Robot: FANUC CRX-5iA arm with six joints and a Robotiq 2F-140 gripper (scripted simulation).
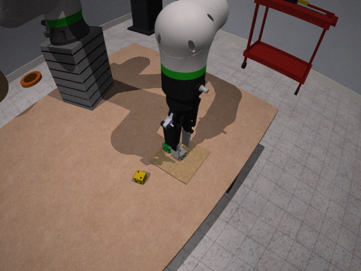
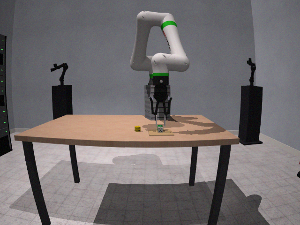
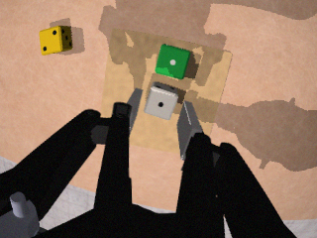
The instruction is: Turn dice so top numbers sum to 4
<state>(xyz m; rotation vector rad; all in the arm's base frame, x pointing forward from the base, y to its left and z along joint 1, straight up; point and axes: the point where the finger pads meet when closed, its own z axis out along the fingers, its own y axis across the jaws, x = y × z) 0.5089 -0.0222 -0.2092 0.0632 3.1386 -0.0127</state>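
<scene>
Right now the white die is 5 cm below my hand. From my hand the other things lie so: green die: 5 cm behind, 5 cm below; yellow die: 5 cm behind, 14 cm to the right, 6 cm below; tan mat: 7 cm below.
</scene>
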